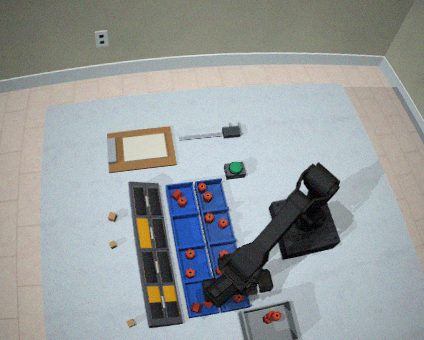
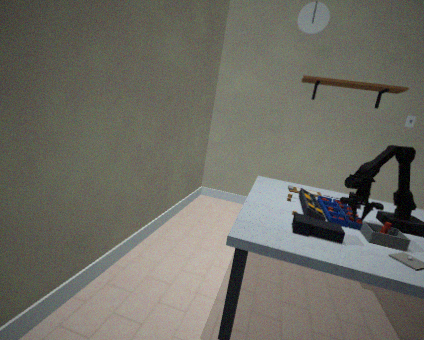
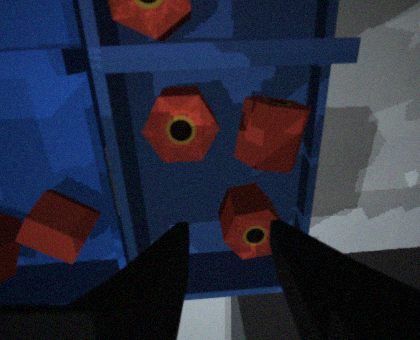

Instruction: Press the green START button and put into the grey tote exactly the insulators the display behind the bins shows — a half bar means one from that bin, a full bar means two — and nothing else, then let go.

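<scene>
The green START button (image 1: 236, 167) stands beyond the blue bins (image 1: 187, 231). The display (image 1: 173, 305) shows a full bar in row two, left, and half bars in both columns of the row nearest the tote. My gripper (image 3: 229, 231) is partly open and empty, over the end bin of the right column. There, one insulator (image 3: 250, 220) is near the right finger, one (image 3: 200, 145) stands upright and one (image 3: 272, 137) lies tilted. The left column's second bin shows no insulators. The grey tote (image 1: 295, 320) (image 2: 382, 241) holds red insulators (image 1: 272, 316) (image 2: 386, 227), overlapping, number unclear. The arm hides part of the bins.
A clipboard (image 1: 116, 165) and a caliper-like tool (image 1: 231, 131) lie beyond the bins. Small wooden cubes (image 1: 112, 216) (image 1: 131, 323) lie left of the display. A long black box (image 2: 318, 228) stands by the bins' end, and a flat plate (image 2: 407, 260) lies near the tote.
</scene>
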